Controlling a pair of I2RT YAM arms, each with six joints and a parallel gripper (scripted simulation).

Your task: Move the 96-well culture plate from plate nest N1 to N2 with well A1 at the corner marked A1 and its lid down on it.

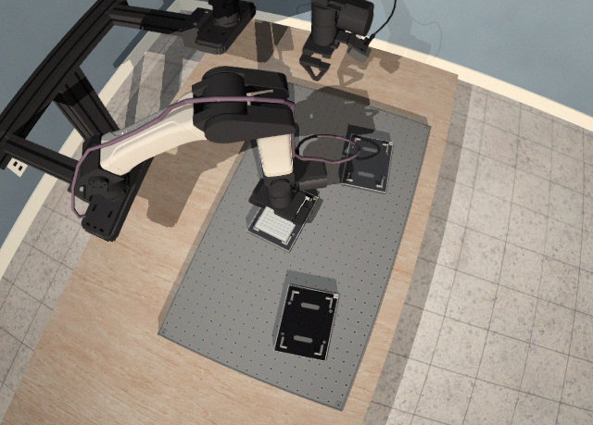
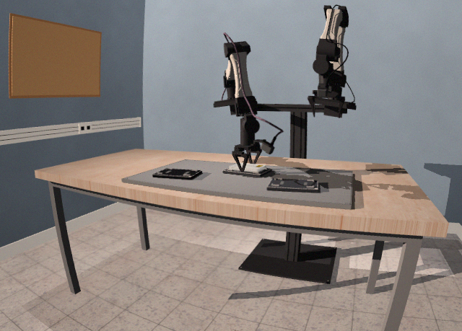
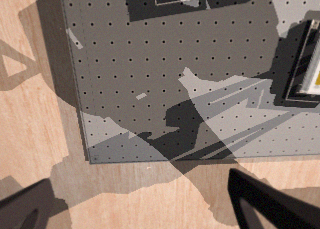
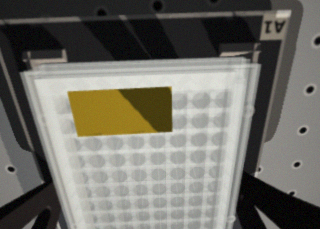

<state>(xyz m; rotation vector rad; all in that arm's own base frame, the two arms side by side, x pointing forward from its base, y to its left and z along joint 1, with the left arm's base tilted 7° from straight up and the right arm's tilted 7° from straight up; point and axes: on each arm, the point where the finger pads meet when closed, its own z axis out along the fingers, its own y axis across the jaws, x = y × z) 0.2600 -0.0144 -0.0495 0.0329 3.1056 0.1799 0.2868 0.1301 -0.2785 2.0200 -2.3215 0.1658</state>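
Note:
My right gripper is now right at the 96-well plate. The rest, counted from my right hand: perforated board 70 mm ahead, 10 mm to the left, 30 mm below; A1 mark 60 mm ahead, 70 mm to the left, 10 mm below.

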